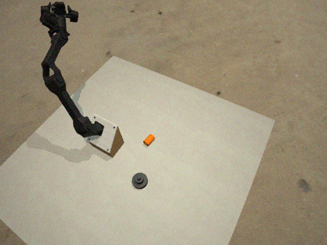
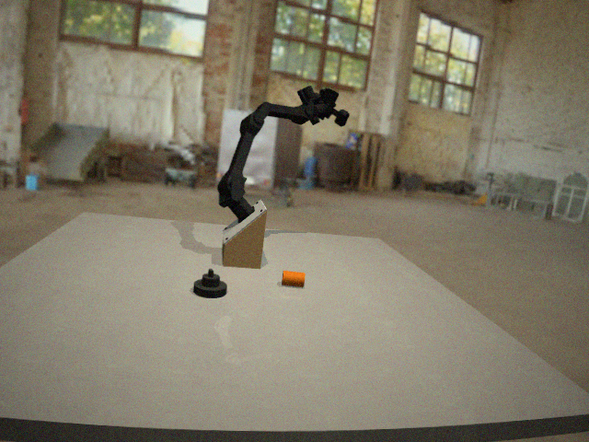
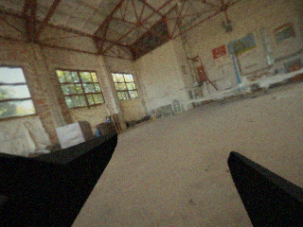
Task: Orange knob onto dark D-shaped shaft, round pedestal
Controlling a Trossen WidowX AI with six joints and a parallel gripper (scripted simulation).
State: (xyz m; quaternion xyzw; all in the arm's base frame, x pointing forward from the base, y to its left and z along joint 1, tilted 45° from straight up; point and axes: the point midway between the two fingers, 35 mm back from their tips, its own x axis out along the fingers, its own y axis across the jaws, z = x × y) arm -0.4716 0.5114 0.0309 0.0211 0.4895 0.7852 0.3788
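Now: gripper tip 71 cm short of the orange knob, 54 cm above it and 22 cm to the left of it. From my gripper tip the other things lie so: round dark pedestal: 81 cm ahead, 53 cm below, 45 cm to the right.
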